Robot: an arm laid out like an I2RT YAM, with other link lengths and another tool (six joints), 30 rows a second.
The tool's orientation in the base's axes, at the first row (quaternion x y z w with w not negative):
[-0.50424, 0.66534, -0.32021, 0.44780]
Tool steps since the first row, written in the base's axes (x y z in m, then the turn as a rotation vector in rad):
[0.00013, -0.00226, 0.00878, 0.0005, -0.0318, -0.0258]
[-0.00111, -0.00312, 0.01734, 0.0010, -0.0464, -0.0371]
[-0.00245, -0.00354, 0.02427, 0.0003, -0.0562, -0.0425]
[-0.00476, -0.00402, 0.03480, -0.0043, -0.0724, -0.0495]
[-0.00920, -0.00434, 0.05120, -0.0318, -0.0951, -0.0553]
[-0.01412, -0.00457, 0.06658, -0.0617, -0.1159, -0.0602]
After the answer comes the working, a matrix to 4 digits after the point.
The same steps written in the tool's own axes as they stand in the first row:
[-0.00024, -0.00840, -0.00340, 0.0375, 0.0133, 0.0098]
[-0.00164, -0.01569, -0.00793, 0.0545, 0.0189, 0.0143]
[-0.00301, -0.02137, -0.01190, 0.0654, 0.0211, 0.0156]
[-0.00522, -0.02987, -0.01818, 0.0832, 0.0244, 0.0137]
[-0.00899, -0.04265, -0.02873, 0.1091, 0.0335, -0.0099]
[-0.01252, -0.05432, -0.03931, 0.1330, 0.0433, -0.0359]

The tool's axes in the first row as the columns of a matrix, in the base's axes (rounded; the answer above uses it unrounded):
[-0.0904, -0.3842, 0.9188]
[-0.9578, 0.2864, 0.0255]
[-0.2730, -0.8777, -0.3939]

